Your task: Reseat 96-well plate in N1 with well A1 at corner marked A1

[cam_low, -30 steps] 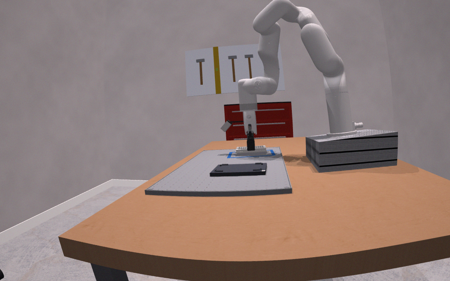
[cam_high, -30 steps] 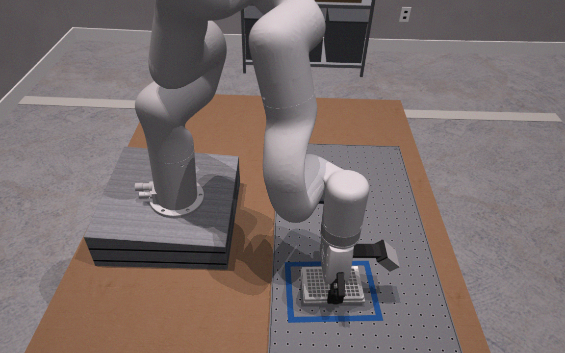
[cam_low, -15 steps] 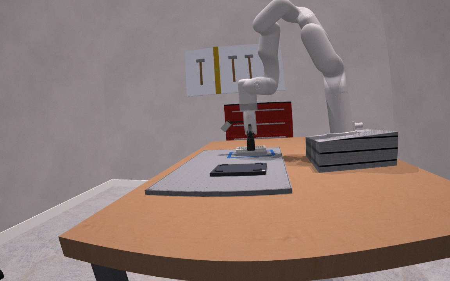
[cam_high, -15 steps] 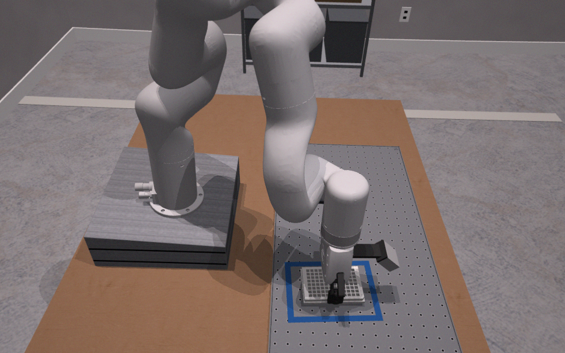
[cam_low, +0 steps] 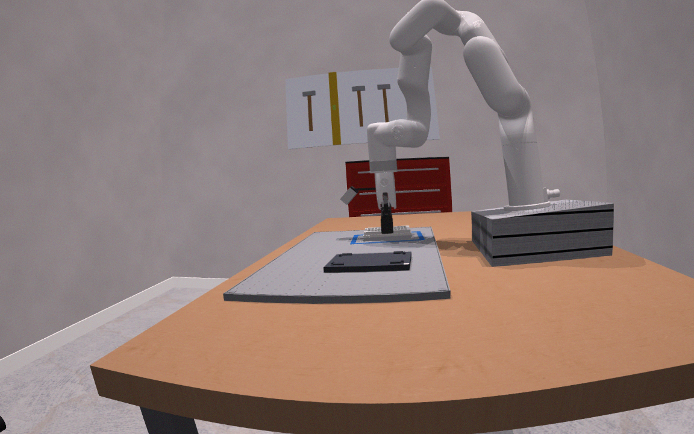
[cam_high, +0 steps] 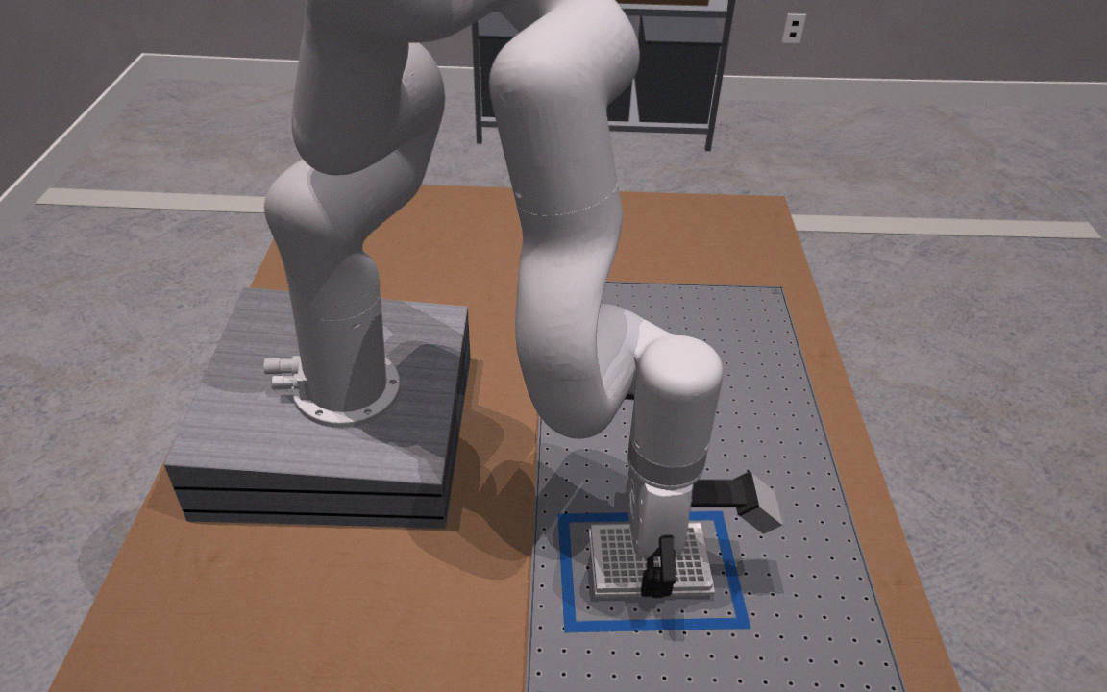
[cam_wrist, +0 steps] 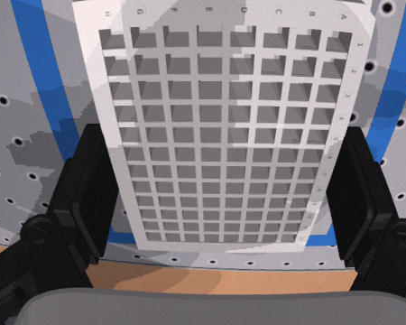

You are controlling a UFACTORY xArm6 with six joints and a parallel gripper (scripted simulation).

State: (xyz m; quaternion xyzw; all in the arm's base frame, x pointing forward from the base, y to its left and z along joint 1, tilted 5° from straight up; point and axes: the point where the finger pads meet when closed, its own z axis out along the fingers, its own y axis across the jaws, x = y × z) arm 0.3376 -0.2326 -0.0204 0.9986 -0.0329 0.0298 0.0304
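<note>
Right now the white 96-well plate is 10 mm below my hand. From my hand the other things lie so: black plate nest N1: 60 mm ahead, 320 mm to the left, 20 mm below; small A1 label: 10 mm behind, 390 mm to the left, 20 mm below.
</note>
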